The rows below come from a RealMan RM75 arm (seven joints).
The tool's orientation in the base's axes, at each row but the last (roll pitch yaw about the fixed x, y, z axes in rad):
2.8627, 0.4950, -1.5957
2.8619, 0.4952, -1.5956
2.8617, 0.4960, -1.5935
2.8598, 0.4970, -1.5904
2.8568, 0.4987, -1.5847
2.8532, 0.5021, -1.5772
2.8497, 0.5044, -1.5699
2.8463, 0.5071, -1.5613
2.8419, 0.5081, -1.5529
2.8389, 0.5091, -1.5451
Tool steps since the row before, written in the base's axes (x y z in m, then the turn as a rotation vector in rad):
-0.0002, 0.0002, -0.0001, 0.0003, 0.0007, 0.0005
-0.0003, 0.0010, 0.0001, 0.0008, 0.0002, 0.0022
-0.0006, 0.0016, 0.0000, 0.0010, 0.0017, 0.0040
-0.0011, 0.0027, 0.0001, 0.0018, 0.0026, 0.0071
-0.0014, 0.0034, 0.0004, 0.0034, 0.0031, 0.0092
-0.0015, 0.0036, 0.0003, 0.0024, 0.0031, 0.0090
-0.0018, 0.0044, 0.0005, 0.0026, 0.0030, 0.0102
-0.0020, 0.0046, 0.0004, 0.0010, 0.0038, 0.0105
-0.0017, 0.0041, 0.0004, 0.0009, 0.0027, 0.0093
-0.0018, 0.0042, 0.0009, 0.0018, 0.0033, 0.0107
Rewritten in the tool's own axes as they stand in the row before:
-0.0001, 0.0001, 0.0002, -0.0009, -0.0002, -0.0002
-0.0009, 0.0002, 0.0005, -0.0012, -0.0003, -0.0020
-0.0014, 0.0004, 0.0009, -0.0034, -0.0002, -0.0029
-0.0024, 0.0008, 0.0015, -0.0057, -0.0003, -0.0053
-0.0032, 0.0010, 0.0016, -0.0072, -0.0014, -0.0073
-0.0033, 0.0010, 0.0018, -0.0071, -0.0005, -0.0068
-0.0041, 0.0012, 0.0021, -0.0076, -0.0003, -0.0079
-0.0042, 0.0013, 0.0024, -0.0084, 0.0011, -0.0073
-0.0038, 0.0011, 0.0021, -0.0069, 0.0011, -0.0068
-0.0041, 0.0012, 0.0017, -0.0081, 0.0005, -0.0080

